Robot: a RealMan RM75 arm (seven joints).
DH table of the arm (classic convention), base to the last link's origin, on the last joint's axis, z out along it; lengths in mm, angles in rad. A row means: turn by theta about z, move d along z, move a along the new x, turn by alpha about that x. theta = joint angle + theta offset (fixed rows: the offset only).
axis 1: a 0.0; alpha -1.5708; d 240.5; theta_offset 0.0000
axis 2: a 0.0; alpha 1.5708; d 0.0; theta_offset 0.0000
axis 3: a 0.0; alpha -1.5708; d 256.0; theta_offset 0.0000
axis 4: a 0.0; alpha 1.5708; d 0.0; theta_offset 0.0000
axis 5: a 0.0; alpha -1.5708; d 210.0; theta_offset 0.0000
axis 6: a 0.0; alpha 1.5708; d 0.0; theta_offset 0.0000
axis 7: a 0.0; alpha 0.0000; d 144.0; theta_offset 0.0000
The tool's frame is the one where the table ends.
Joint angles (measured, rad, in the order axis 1, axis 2, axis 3, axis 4, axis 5, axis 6, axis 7), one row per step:
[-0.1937 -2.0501 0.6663 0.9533 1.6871 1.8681 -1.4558]
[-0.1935 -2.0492 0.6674 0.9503 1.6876 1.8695 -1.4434]
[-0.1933 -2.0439 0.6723 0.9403 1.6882 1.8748 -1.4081]
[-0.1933 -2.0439 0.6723 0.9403 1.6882 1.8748 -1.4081]
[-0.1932 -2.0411 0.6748 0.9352 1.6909 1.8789 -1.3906]
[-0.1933 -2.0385 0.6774 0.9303 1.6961 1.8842 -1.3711]
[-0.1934 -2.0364 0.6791 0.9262 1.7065 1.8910 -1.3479]
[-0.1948 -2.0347 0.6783 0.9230 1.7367 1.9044 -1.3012]
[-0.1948 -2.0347 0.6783 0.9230 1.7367 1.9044 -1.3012]
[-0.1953 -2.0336 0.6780 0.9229 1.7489 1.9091 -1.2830]
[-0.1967 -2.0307 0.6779 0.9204 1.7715 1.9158 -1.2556]
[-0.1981 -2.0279 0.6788 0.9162 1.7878 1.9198 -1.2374]
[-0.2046 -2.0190 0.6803 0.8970 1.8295 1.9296 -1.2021]
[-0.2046 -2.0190 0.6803 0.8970 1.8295 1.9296 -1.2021]
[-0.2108 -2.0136 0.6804 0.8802 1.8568 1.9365 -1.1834]
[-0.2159 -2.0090 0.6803 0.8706 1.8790 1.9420 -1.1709]
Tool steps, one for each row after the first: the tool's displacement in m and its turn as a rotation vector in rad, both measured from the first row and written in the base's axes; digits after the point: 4 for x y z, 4 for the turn. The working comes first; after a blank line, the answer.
Tool pose at each row, in the base's axes (x y z in m, rotation vector in rad; the steps are taken from these numbers as rounded here):
[-0.2901 0.2468 0.0856 -2.5397 -0.5688 -0.9787]
[-0.2904 0.2464 0.0853 -2.5424 -0.5554 -0.9757]
[-0.2913 0.2453 0.0847 -2.5525 -0.5161 -0.9666]
[-0.2913 0.2453 0.0847 -2.5525 -0.5161 -0.9666]
[-0.2919 0.2445 0.0843 -2.5602 -0.4976 -0.9607]
[-0.2924 0.2434 0.0835 -2.5707 -0.4770 -0.9529]
[-0.2933 0.2419 0.0823 -2.5849 -0.4531 -0.9402]
[-0.2950 0.2391 0.0796 -2.6159 -0.4043 -0.9068]
[-0.2950 0.2391 0.0796 -2.6159 -0.4043 -0.9068]
[-0.2957 0.2381 0.0789 -2.6278 -0.3842 -0.8919]
[-0.2975 0.2364 0.0775 -2.6492 -0.3576 -0.8659]
[-0.2989 0.2352 0.0763 -2.6651 -0.3426 -0.8482]
[-0.3029 0.2326 0.0731 -2.7058 -0.3241 -0.8126]
[-0.3029 0.2326 0.0731 -2.7058 -0.3241 -0.8126]
[-0.3053 0.2309 0.0705 -2.7327 -0.3200 -0.7963]
[-0.3069 0.2299 0.0692 -2.7547 -0.3156 -0.7803]

[-0.0003 -0.0004 -0.0003 0.0035 0.0045 -0.0081]
[-0.0012 -0.0015 -0.0009 0.0118 0.0180 -0.0330]
[-0.0012 -0.0015 -0.0009 0.0118 0.0180 -0.0330]
[-0.0018 -0.0023 -0.0013 0.0132 0.0257 -0.0456]
[-0.0023 -0.0034 -0.0021 0.0131 0.0352 -0.0602]
[-0.0032 -0.0049 -0.0033 0.0114 0.0489 -0.0772]
[-0.0049 -0.0077 -0.0060 0.0064 0.0818 -0.1113]
[-0.0049 -0.0077 -0.0060 0.0064 0.0818 -0.1113]
[-0.0056 -0.0087 -0.0067 0.0048 0.0960 -0.1248]
[-0.0074 -0.0104 -0.0081 -0.0019 0.1193 -0.1437]
[-0.0088 -0.0116 -0.0093 -0.0090 0.1346 -0.1554]
[-0.0128 -0.0142 -0.0125 -0.0356 0.1635 -0.1753]
[-0.0128 -0.0142 -0.0125 -0.0356 0.1635 -0.1753]
[-0.0152 -0.0159 -0.0151 -0.0569 0.1760 -0.1851]
[-0.0168 -0.0169 -0.0164 -0.0739 0.1880 -0.1933]

